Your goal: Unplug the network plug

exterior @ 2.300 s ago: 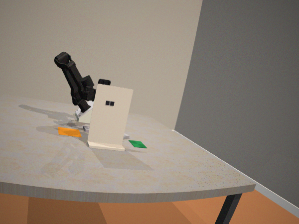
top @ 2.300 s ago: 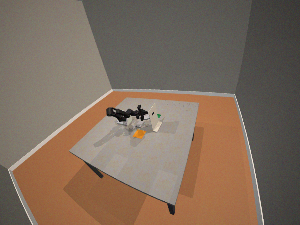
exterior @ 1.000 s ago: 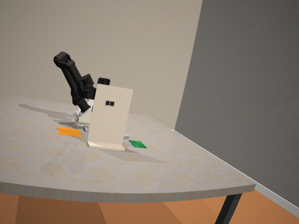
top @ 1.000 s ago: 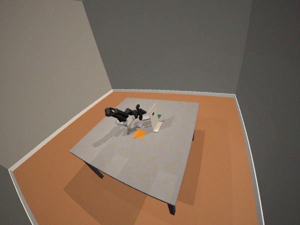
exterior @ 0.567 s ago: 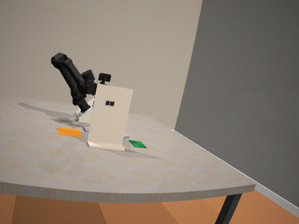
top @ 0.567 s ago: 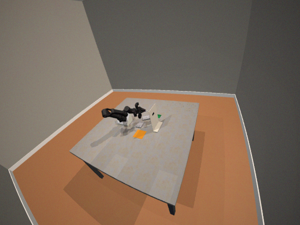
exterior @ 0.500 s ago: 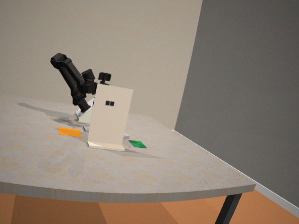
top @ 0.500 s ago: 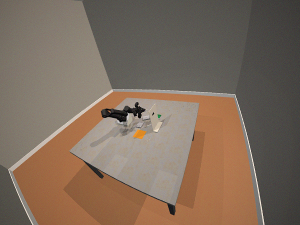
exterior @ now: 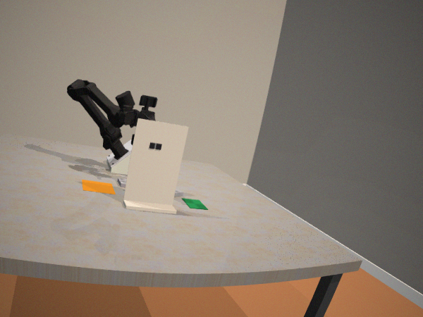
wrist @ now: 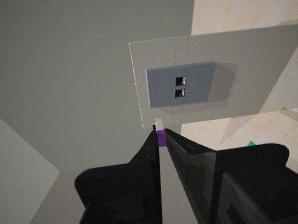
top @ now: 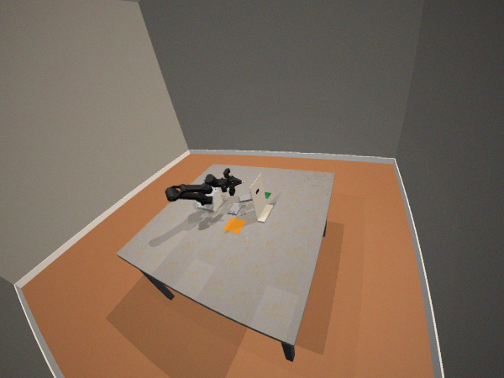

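My gripper tip is now 5 cm past the orange marked square, 16 cm to the left of it and 25 cm above it. The rest, counted from my gripper tip: network plug right at my gripper tip; then upright cream panel 11 cm ahead, 2 cm to the right, 13 cm below.
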